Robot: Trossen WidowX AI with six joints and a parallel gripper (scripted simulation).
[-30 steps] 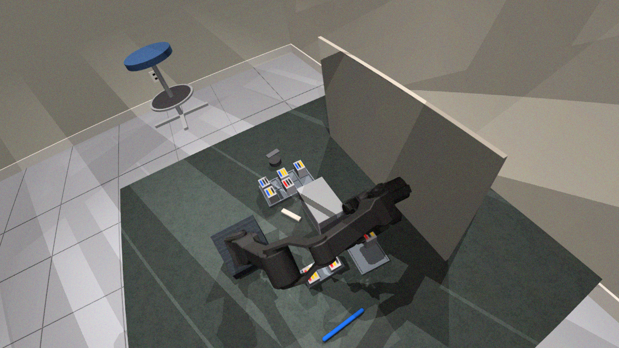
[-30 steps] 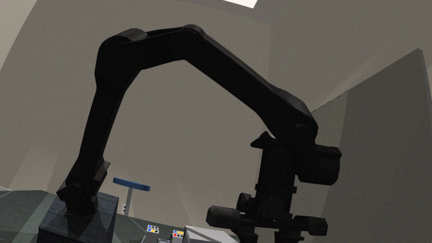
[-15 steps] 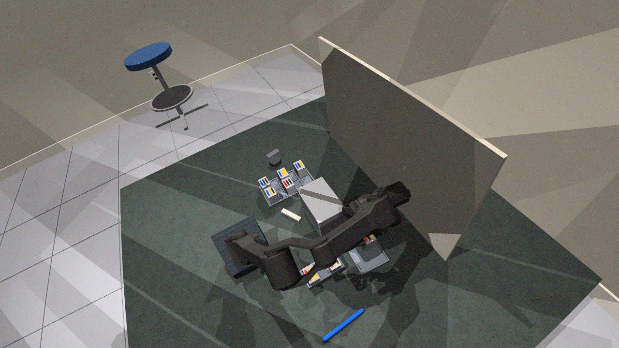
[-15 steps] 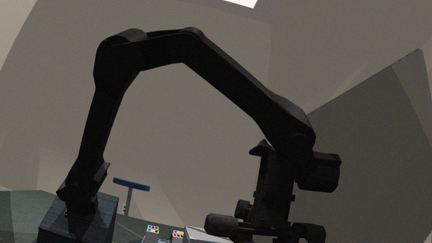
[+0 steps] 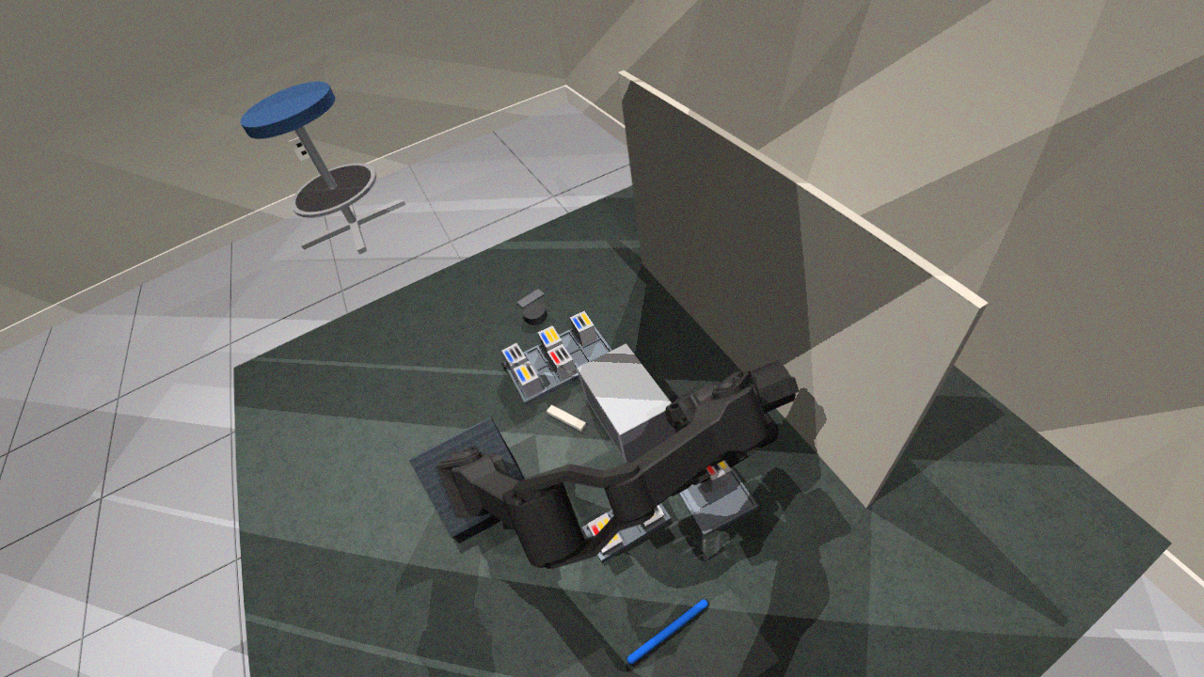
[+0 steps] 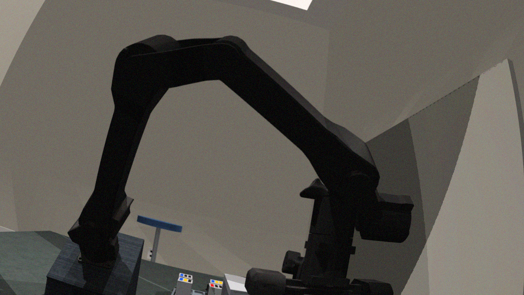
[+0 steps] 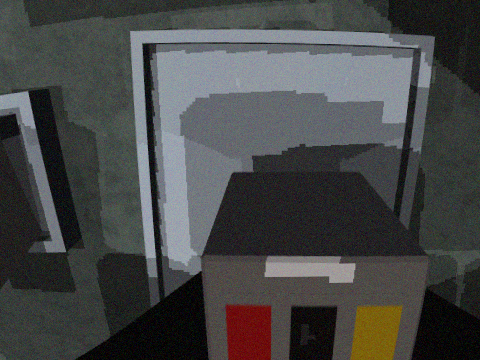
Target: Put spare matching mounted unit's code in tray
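The grey tray lies 50 mm below my gripper tip and 10 mm behind it. Also, from my gripper tip: wall panel 200 mm ahead, 180 mm to the left, 180 mm above; mounted unit 200 mm to the left, 40 mm behind; blue pen 190 mm behind, 140 mm to the right, 40 mm below.
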